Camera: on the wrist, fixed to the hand. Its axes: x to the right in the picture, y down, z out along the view.
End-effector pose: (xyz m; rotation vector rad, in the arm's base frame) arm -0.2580 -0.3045 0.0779 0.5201 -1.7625 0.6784
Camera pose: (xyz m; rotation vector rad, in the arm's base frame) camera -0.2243 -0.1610 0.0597 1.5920 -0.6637 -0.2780
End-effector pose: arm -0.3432 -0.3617 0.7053 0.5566 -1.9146 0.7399
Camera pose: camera -0.3154 -0.2160 0.6975 1.6780 -0.7355 -0.1295
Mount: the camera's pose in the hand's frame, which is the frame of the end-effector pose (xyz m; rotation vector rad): -0.0282 0.0873 -0.1168 0.1631 0.1999 -1.5855
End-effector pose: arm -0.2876 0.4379 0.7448 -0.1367 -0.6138 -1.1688
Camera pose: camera -0.1725 0.4484 0.6516 0.7423 -0.5951 -2.5859
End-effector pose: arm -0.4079 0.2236 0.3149 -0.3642 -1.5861 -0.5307
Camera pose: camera -0.2606 0.2363 0.3007 1.1691 -1.4372 -1.5222
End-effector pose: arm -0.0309 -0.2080 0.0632 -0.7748 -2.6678 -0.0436
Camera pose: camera 0.0758 -0.1633 0.1564 1.3693 -2.3121 -0.2616
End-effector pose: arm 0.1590 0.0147 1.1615 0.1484 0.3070 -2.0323
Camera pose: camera 0.2462 0.0332 1.0427 -0.1774 -0.3166 2.5918
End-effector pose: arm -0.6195 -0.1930 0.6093 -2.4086 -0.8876 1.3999
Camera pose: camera -0.4970 -0.2664 0.6499 -0.9407 -1.8055 0.4886
